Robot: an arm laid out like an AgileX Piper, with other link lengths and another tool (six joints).
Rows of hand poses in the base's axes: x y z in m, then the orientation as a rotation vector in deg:
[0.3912 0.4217 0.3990 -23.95 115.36 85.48]
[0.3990 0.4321 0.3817 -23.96 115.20 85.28]
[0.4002 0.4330 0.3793 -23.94 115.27 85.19]
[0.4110 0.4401 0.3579 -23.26 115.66 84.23]
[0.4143 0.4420 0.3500 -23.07 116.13 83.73]
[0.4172 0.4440 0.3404 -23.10 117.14 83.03]
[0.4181 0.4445 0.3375 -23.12 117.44 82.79]
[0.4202 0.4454 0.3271 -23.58 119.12 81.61]
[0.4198 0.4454 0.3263 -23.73 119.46 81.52]
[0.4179 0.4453 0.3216 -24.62 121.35 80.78]
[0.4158 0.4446 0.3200 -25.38 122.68 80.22]
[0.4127 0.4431 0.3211 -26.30 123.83 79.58]
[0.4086 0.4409 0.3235 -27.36 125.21 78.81]
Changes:
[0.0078 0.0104 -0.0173 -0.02 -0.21 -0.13]
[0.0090 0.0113 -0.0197 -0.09 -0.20 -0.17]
[0.0198 0.0184 -0.0411 -0.61 -0.16 -0.98]
[0.0231 0.0203 -0.0490 -1.06 0.00 -1.23]
[0.0260 0.0223 -0.0586 -1.94 0.38 -1.30]
[0.0269 0.0228 -0.0615 -2.22 0.48 -1.33]
[0.0290 0.0237 -0.0719 -3.79 0.99 -1.17]
[0.0286 0.0237 -0.0727 -4.05 1.15 -1.03]
[0.0267 0.0236 -0.0774 -5.59 1.90 -0.32]
[0.0246 0.0229 -0.0790 -6.73 2.38 0.26]
[0.0215 0.0214 -0.0779 -7.85 2.65 0.86]
[0.0174 0.0192 -0.0755 -9.17 3.00 1.56]

